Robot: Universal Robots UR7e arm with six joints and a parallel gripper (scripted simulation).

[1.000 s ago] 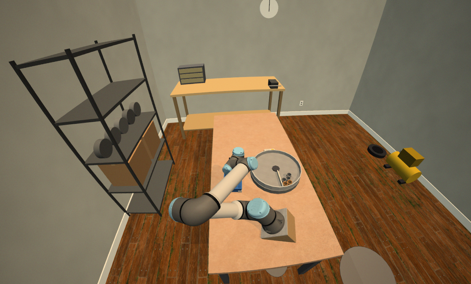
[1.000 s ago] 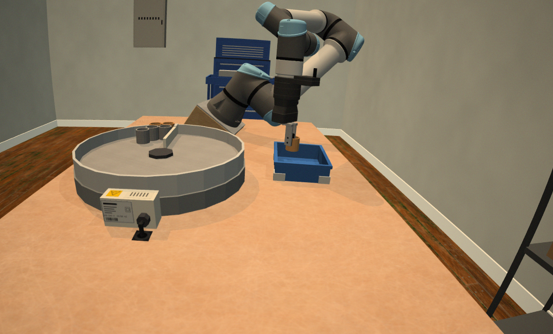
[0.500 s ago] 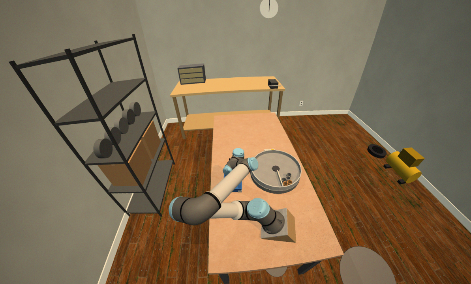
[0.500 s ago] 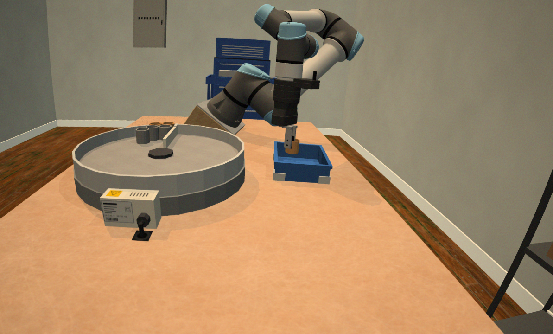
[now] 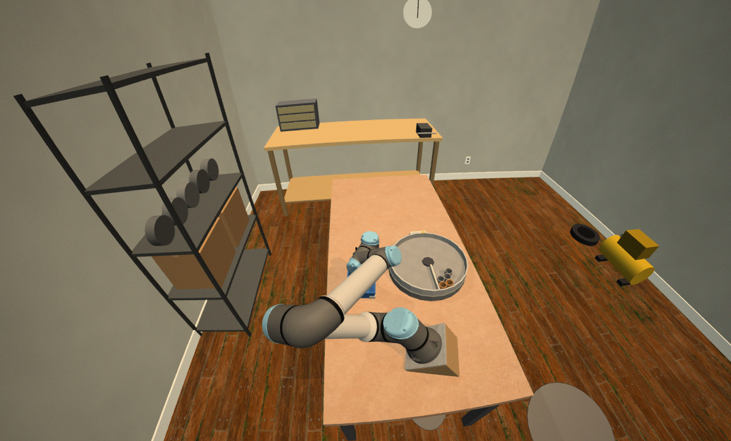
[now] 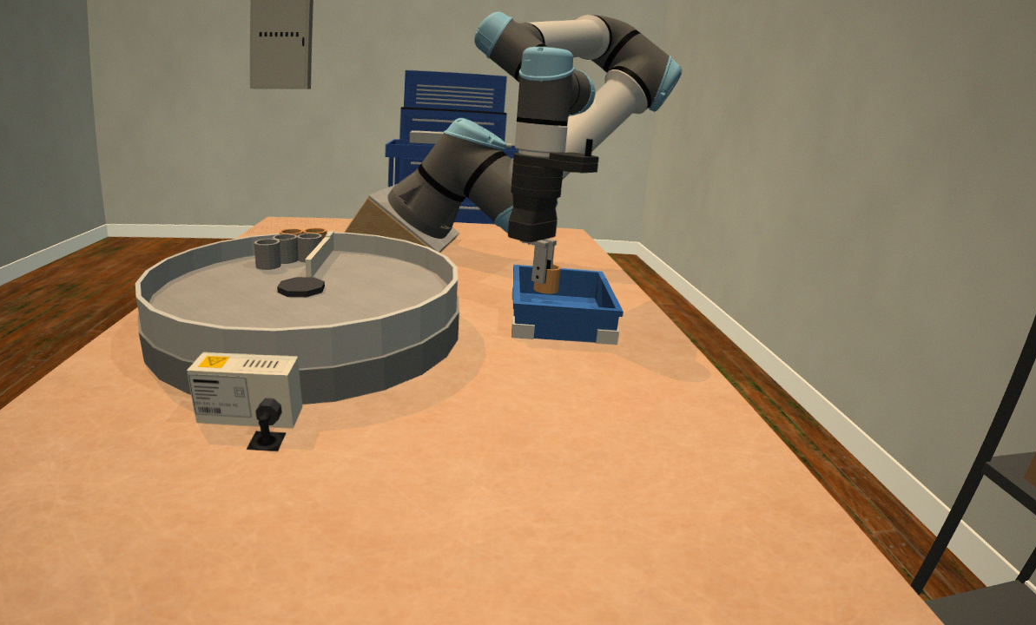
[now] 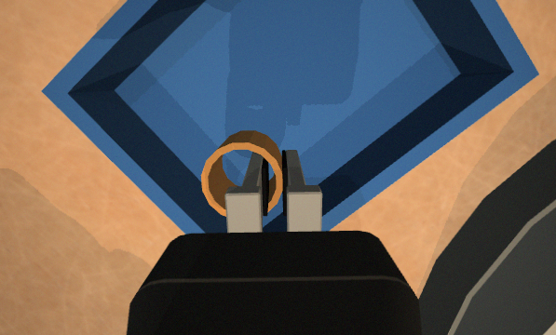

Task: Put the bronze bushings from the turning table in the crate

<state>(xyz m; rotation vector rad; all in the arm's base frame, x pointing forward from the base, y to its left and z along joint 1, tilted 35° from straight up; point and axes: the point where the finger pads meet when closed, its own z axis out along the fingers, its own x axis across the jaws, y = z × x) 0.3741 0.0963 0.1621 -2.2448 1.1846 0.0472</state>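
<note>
The blue crate lies 40 mm ahead of my hand, 20 mm to the left of it and 40 mm below it. The rest, counted from my hand: turning table 70 mm ahead, 350 mm to the right, 10 mm below.
</note>
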